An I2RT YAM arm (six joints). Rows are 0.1 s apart.
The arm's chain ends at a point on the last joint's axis. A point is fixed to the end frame.
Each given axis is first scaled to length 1.
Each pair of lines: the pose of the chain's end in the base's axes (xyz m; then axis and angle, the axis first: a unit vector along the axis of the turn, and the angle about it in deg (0 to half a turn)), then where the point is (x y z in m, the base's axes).
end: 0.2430, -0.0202, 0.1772, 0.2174, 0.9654, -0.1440, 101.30
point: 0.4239 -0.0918 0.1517
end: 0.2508, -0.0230, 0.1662, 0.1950, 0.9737, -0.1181, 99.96
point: 0.4359 -0.0842 0.1436
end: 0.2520, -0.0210, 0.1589, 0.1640, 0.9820, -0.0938, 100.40
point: 0.4401 -0.0709 0.1336
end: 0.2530, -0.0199, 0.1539, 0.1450, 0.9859, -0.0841, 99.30
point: 0.4430 -0.0636 0.1319
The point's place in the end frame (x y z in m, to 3 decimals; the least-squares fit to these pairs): -0.008 0.004 0.196
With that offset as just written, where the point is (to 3 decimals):
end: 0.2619, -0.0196, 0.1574, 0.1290, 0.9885, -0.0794, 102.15
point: 0.451 -0.060 0.126
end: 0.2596, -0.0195, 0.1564, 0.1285, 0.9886, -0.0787, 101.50
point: 0.449 -0.059 0.127
